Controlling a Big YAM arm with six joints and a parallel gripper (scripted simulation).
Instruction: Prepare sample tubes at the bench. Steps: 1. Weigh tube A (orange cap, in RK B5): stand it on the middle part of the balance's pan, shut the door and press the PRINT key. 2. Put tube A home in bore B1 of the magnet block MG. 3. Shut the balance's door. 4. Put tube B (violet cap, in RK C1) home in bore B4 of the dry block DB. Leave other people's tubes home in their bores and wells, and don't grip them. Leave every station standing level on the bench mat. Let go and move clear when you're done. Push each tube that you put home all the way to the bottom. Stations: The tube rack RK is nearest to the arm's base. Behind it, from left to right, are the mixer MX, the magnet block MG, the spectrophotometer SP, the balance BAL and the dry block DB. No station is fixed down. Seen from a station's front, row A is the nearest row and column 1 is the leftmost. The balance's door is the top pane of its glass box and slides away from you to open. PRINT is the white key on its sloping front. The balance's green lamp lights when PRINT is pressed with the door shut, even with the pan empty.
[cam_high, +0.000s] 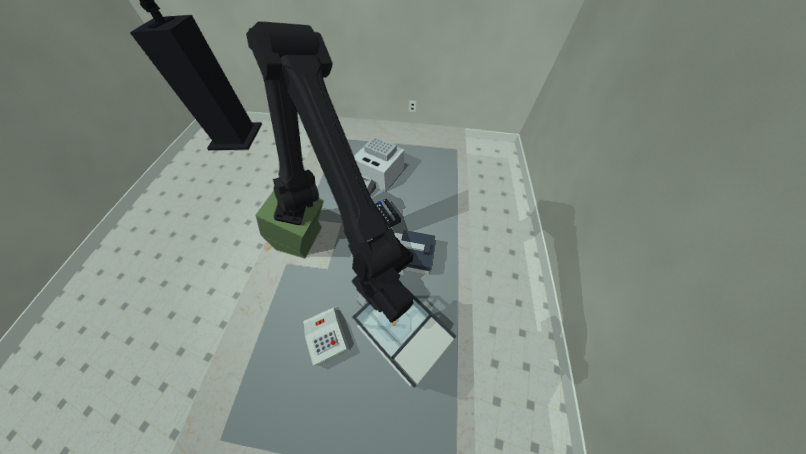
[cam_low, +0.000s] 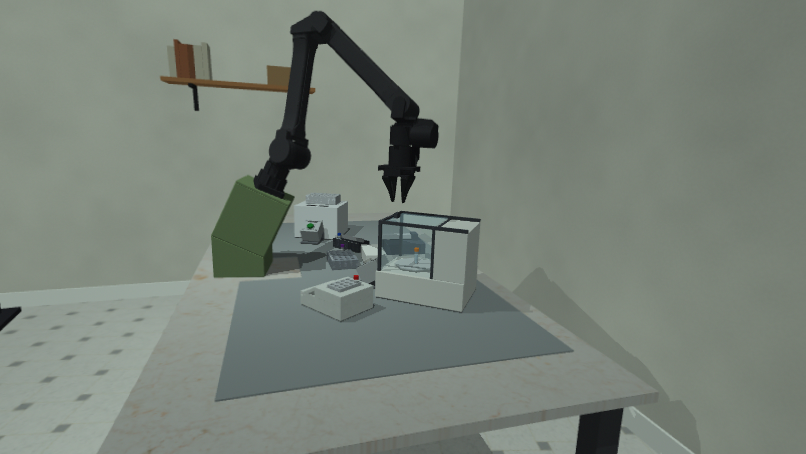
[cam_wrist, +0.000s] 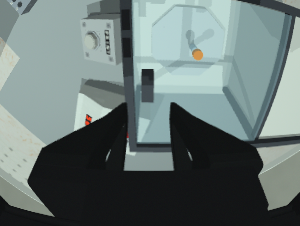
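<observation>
The balance door is 2 cm ahead of my hand, 2 cm to the right of it and 5 cm below it. Round my hand: red-capped tube 15 cm behind, 10 cm to the right, 20 cm below; then balance pan 4 cm ahead, 4 cm to the right, 18 cm below; then dry block DB 19 cm behind, 7 cm to the right, 23 cm below.
</observation>
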